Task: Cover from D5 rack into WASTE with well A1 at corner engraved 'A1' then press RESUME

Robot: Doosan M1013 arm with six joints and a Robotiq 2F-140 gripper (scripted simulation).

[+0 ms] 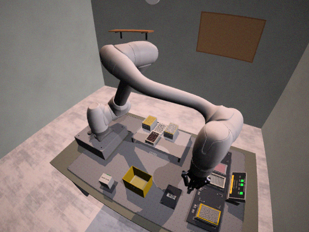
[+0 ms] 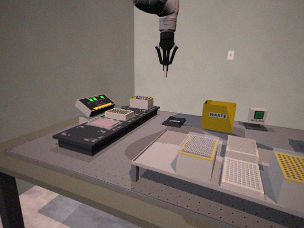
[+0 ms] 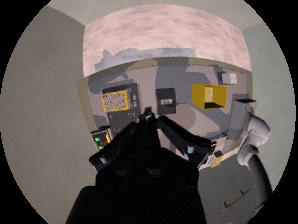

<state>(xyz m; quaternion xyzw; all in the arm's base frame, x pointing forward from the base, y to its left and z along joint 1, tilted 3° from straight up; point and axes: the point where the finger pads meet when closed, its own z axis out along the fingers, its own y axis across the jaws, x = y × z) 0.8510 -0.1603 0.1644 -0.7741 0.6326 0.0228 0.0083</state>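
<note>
Right now the resume key is 500 mm behind my hand, 200 mm below it and 110 mm to the right of it. Round my hand: tip rack 190 mm below, 150 mm ahead, 10 mm to the right; regrip nest 280 mm below, 80 mm behind, 20 mm to the left; reservoir 240 mm to the left, 220 mm below, 140 mm ahead.
</note>
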